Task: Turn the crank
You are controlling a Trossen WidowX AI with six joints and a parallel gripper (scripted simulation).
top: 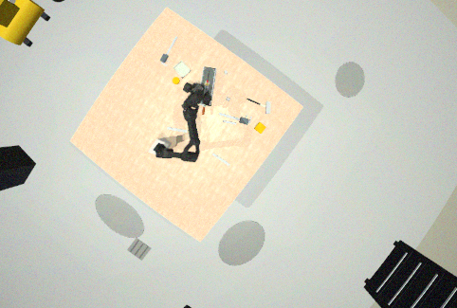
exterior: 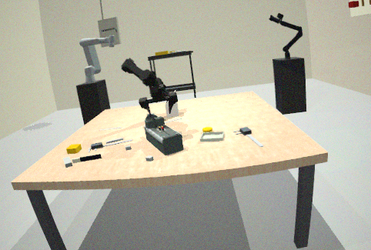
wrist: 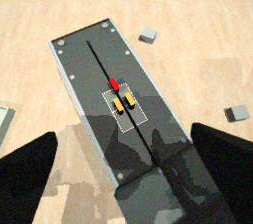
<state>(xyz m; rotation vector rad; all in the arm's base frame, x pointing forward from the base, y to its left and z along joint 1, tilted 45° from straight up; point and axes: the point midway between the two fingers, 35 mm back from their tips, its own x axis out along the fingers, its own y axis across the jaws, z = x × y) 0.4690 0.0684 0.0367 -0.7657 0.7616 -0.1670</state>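
Now: the crank 100 mm behind my gripper tip, 80 mm to the right of it and 60 mm below it. The rest, counted from my gripper tip: red pointer: 60 mm ahead, 50 mm below, 10 mm to the left; then brown crank handle: 110 mm behind, 90 mm to the right, 70 mm below; then yellow disc: 210 mm to the left, 120 mm below, 70 mm behind.
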